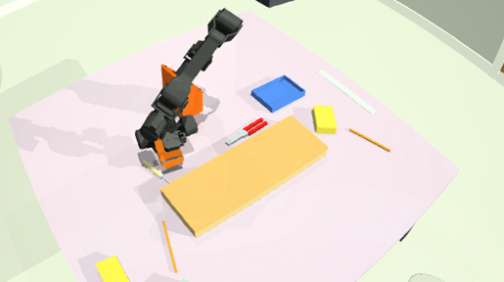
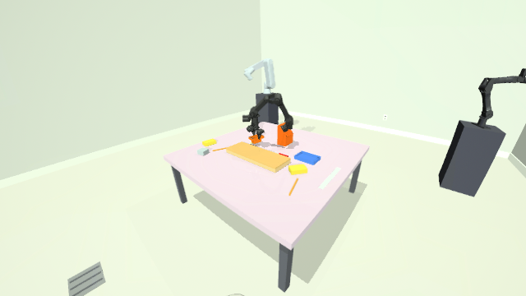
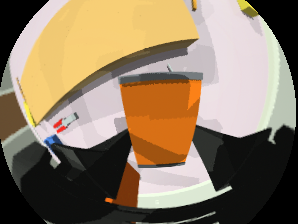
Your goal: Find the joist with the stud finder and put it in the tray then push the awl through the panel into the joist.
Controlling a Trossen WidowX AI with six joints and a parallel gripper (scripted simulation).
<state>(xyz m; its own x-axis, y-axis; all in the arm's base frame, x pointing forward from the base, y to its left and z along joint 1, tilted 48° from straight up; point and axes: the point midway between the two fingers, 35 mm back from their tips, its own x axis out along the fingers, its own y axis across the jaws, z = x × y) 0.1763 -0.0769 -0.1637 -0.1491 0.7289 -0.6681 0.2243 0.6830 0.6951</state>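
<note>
My gripper tip is 20 mm above the orange stud finder and 10 mm past it. Also, from my gripper tip: blue tray: 500 mm to the left, 50 mm below, 30 mm behind; grey block: 420 mm ahead, 230 mm to the right, 50 mm below; awl: 60 mm below, 50 mm to the right, 30 mm ahead.
</note>
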